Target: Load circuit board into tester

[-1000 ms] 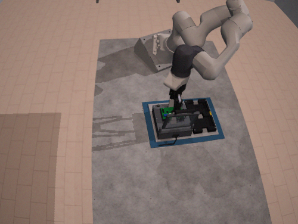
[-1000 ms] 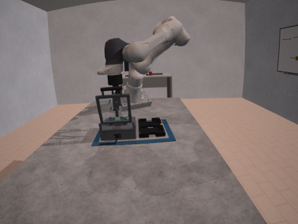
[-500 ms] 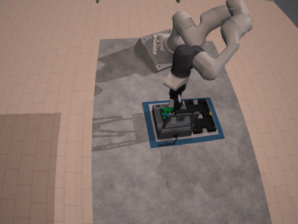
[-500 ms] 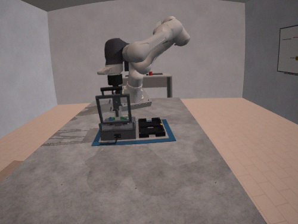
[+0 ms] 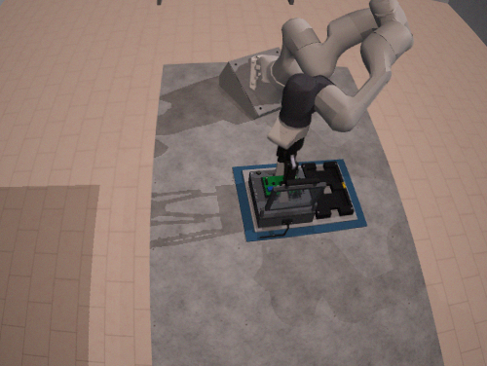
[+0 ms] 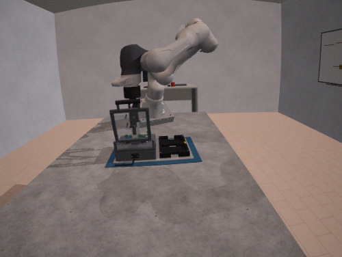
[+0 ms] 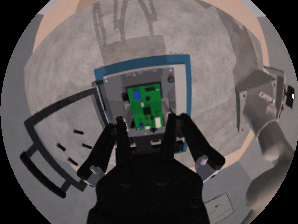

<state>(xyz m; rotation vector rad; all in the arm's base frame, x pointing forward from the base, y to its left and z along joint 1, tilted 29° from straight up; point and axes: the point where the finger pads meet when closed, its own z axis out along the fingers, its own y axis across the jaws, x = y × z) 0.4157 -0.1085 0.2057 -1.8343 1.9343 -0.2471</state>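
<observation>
Right now my hand is 20 mm above the green circuit board. Round my hand: tester bed 10 mm ahead, 10 mm to the left, 30 mm below; framed clear lid 120 mm ahead, 90 mm above.
</observation>
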